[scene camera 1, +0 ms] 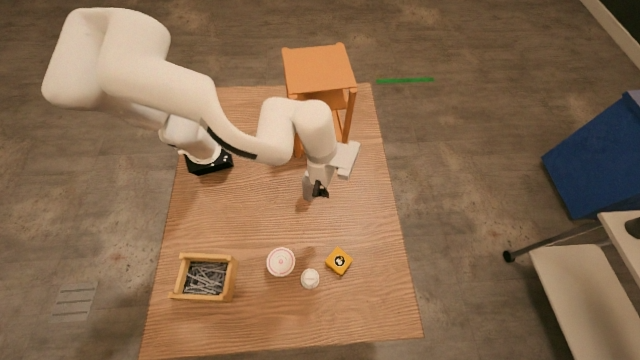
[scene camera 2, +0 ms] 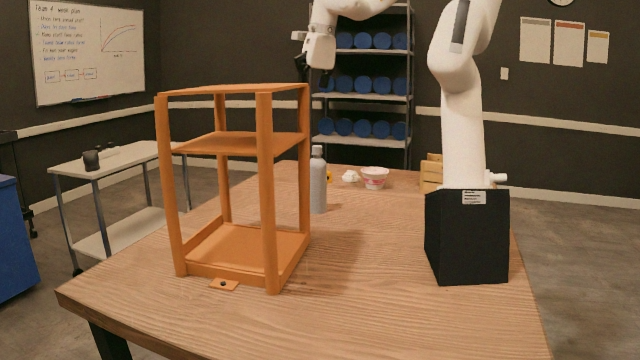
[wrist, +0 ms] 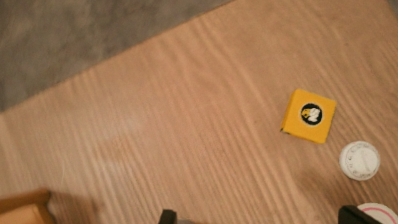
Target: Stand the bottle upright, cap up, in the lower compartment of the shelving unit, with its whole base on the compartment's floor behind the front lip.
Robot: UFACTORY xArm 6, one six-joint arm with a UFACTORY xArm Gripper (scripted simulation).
Labels:
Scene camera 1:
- my gripper: 329,180
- shelving unit: 316,69
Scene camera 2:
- my gripper: 312,87
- grey bottle: 318,168
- shelving unit: 231,254

